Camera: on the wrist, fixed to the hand. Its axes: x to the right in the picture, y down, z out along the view.
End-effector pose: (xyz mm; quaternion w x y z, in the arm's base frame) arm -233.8 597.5 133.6 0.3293 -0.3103 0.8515 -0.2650
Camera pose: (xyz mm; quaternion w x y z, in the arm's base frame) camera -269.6 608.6 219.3 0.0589 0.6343 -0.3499 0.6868
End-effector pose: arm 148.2 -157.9 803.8 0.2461 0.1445 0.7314 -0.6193
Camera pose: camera 131.6 -81.0 854.4 0.4474 0.2020 -0.4659 0.7362
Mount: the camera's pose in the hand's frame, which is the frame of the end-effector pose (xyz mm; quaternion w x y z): -20.6 -36.1 -83.8 0.6574 0.2649 0.2104 -0.6733
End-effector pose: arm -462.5 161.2 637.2 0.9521 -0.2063 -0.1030 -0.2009
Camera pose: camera -486.9 101.7 569.3 0.5670 0.2282 -0.0595 -0.7893
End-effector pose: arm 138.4 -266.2 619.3 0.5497 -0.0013 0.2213 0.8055
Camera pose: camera 158.3 -303.7 535.9 0.8575 -0.1737 0.4737 0.1005
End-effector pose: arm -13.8 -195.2 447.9 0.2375 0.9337 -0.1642 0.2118
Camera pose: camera -43.3 -117.9 491.5 0.0859 0.7427 0.6268 0.2193
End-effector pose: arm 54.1 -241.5 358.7 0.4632 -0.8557 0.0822 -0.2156
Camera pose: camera -3.7 -277.8 422.6 0.3687 -0.4498 -0.4818 -0.6554
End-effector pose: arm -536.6 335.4 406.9 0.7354 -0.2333 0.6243 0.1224
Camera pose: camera -595.7 265.0 424.5 0.4963 -0.4047 0.4405 -0.6292
